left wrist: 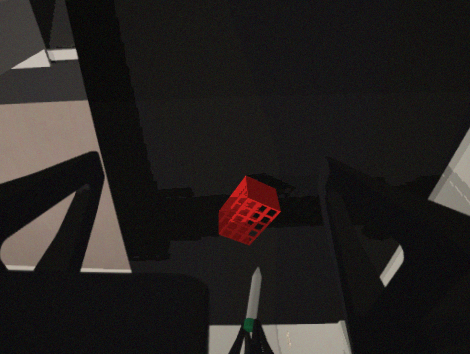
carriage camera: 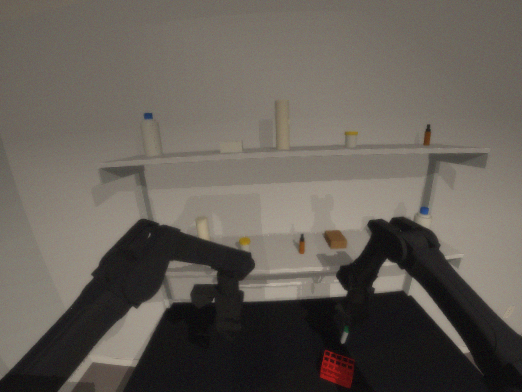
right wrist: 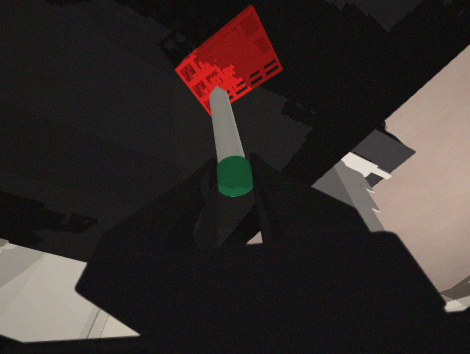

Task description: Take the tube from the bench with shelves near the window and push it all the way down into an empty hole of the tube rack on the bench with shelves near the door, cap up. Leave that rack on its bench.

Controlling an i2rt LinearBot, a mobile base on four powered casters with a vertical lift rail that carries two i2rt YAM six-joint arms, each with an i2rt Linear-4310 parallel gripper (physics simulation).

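Frame: origin at the left arm's base, x back, y left, z down, level; metres.
Seen in the pictures: left gripper, between the fingertips: (left wrist: 212, 166) (carriage camera: 233, 326); right gripper, between the fingertips: (left wrist: 251, 321) (carriage camera: 347, 329) (right wrist: 233, 164).
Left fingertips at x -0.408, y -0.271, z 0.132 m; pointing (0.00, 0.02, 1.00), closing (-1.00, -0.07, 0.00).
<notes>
Offsets run from my left fingertips to a thing's top centre. "*": to the spot under its first point. Level surfaces: height alone.
The tube {dx -0.044, dy -0.401, dz +0.110 m} (carriage camera: 344, 335) (left wrist: 254, 297) (right wrist: 228, 131) is pale with a green cap. My right gripper (carriage camera: 345, 325) (left wrist: 251, 321) (right wrist: 233, 164) is shut on it at the cap; the cap is up and the pointed end is down, slightly tilted. The red tube rack {dx -0.047, dy -0.395, dz +0.337 m} (carriage camera: 337, 369) (left wrist: 249, 210) (right wrist: 245, 50) stands on the black bench top {dz +0.410 m} (carriage camera: 270, 350). In the carriage camera the tube is above and behind the rack, apart from it. No tube shows in the rack's holes. My left gripper (left wrist: 212, 166) is open and empty, above the bench left of the rack in the carriage camera.
Behind the bench, a lower shelf {dz -0.046 m} (carriage camera: 280, 260) holds a brown block {* dx -0.333, dy -0.463, dz -0.087 m} (carriage camera: 335, 239), a small amber bottle {* dx -0.302, dy -0.297, dz -0.090 m} (carriage camera: 302, 245), a yellow-lidded jar {* dx -0.342, dy -0.045, dz -0.102 m} (carriage camera: 244, 243) and a blue-capped bottle {* dx -0.258, dy -0.851, dz -0.186 m} (carriage camera: 423, 218). An upper shelf (carriage camera: 315, 151) holds a tall pale cylinder {* dx -0.295, dy -0.216, dz -0.591 m} (carriage camera: 282, 125) and several other containers.
</notes>
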